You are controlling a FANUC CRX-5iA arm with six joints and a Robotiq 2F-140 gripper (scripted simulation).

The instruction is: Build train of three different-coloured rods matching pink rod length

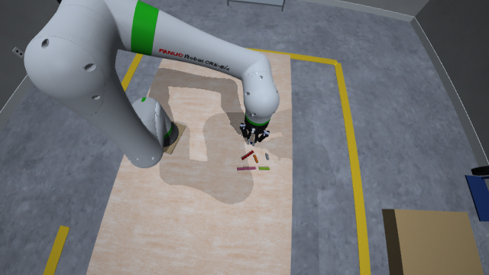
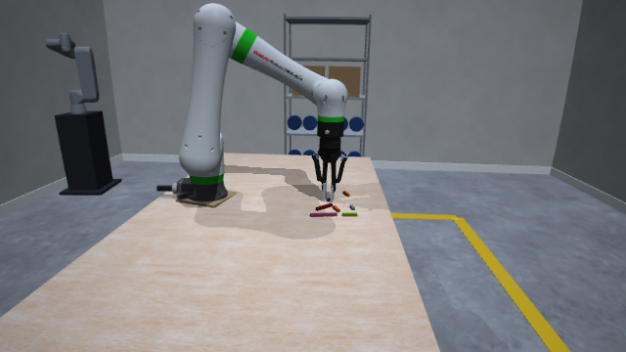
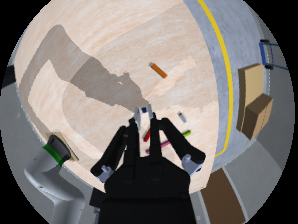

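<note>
Right now my hand is 3 cm above the blue rod. The rest, counted from my hand: pink rod 3 cm behind, 13 cm to the right, 3 cm below; grey rod 8 cm ahead, 7 cm to the right, 3 cm below; red rod 2 cm behind, 7 cm to the right, 3 cm below.
</note>
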